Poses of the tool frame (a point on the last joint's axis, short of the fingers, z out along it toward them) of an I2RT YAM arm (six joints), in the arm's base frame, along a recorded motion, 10 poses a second.
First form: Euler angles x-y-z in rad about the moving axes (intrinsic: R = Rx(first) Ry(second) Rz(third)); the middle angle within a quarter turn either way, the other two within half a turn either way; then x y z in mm.
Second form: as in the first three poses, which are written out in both.
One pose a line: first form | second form
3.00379, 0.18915, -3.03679, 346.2, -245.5, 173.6 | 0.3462, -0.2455, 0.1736, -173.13, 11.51, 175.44
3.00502, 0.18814, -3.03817, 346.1, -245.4, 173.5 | 0.3461, -0.2454, 0.1735, -173.19, 11.44, 175.50
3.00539, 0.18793, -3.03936, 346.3, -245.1, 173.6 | 0.3463, -0.2451, 0.1736, -173.19, 11.42, 175.56
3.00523, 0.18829, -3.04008, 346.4, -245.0, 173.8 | 0.3464, -0.2450, 0.1738, -173.18, 11.44, 175.61
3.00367, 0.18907, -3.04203, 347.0, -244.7, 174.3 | 0.3470, -0.2447, 0.1743, -173.07, 11.47, 175.74
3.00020, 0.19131, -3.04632, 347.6, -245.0, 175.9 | 0.3476, -0.2450, 0.1759, -172.82, 11.58, 176.05
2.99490, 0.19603, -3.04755, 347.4, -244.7, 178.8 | 0.3474, -0.2447, 0.1788, -172.52, 11.86, 176.22
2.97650, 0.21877, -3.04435, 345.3, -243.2, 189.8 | 0.3453, -0.2432, 0.1898, -171.57, 13.24, 176.45
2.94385, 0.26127, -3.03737, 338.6, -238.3, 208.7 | 0.3386, -0.2383, 0.2087, -169.88, 15.80, 176.93
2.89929, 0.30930, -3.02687, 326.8, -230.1, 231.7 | 0.3268, -0.2301, 0.2317, -167.53, 18.72, 177.67
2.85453, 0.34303, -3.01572, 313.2, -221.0, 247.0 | 0.3132, -0.2210, 0.2470, -165.10, 20.83, 178.41
